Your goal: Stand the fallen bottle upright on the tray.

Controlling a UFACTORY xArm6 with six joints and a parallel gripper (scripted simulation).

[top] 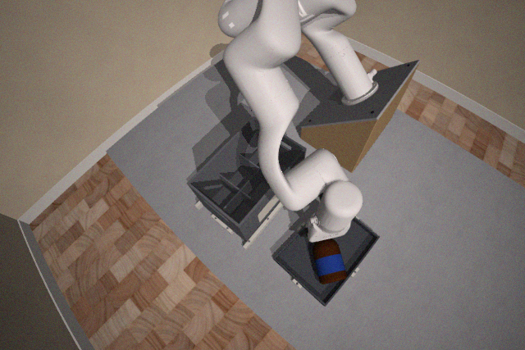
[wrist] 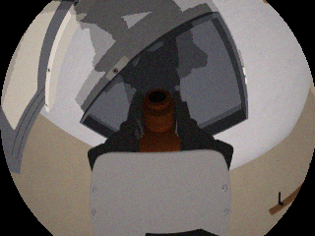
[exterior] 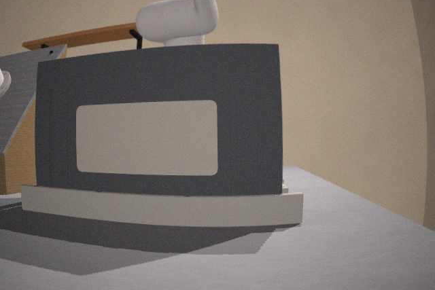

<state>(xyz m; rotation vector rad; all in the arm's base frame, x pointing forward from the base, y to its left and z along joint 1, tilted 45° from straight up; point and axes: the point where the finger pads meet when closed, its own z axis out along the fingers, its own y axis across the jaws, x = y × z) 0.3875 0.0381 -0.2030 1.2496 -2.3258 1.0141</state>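
Right now the dark tray is 40 mm to the left of my hand, 30 mm below it and 10 mm ahead of it. Round my hand: dark crate 250 mm to the right, 40 mm above, 30 mm ahead; bottle 40 mm to the left, 30 mm ahead.
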